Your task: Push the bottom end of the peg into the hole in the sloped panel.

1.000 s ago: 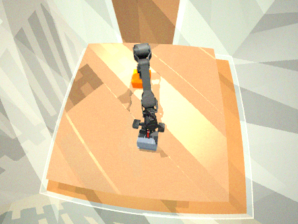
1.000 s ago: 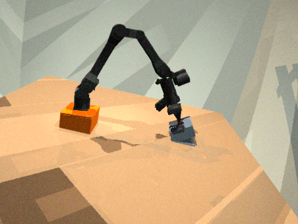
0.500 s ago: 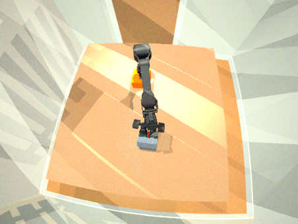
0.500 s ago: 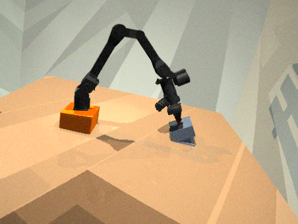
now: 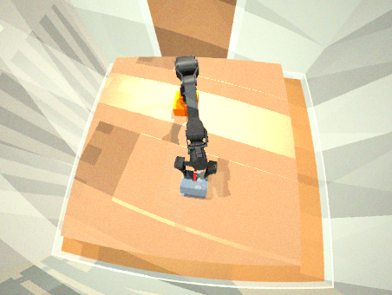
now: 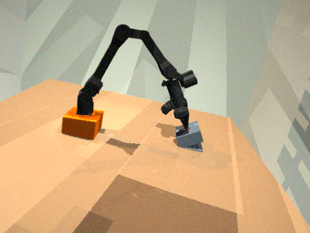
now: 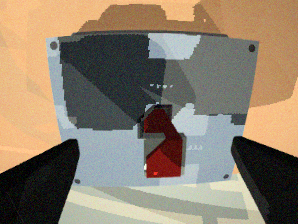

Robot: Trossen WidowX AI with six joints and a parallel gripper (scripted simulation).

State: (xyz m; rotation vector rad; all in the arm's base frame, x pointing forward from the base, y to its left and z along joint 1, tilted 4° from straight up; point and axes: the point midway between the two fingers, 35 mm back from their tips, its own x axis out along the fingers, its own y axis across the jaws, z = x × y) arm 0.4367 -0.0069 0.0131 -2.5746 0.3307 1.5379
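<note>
Now: the dark red peg 1 cm behind my gripper tip. Round my gripper tip: grey sloped panel 2 cm ahead, 1 cm to the right, 4 cm below.
</note>
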